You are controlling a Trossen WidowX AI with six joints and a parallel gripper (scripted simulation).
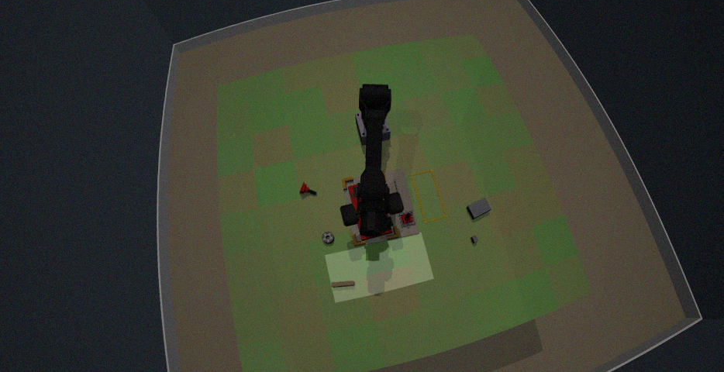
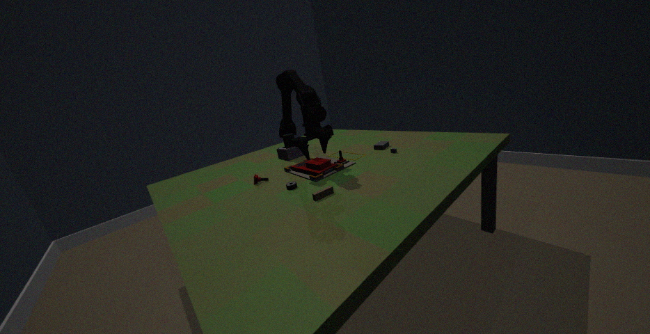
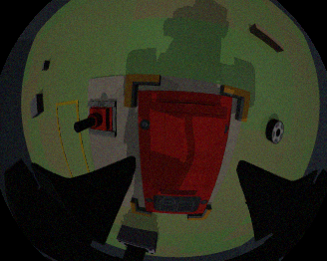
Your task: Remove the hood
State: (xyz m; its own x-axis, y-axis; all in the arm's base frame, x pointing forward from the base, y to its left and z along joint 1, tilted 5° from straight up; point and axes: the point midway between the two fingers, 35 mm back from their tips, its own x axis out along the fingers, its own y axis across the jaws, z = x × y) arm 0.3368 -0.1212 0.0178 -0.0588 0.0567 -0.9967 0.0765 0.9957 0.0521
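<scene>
Right now my gripper tip is 30 mm above the red hood. From my gripper tip the other things lie so: brown bar: 180 mm ahead, 160 mm to the right, 60 mm below.
</scene>
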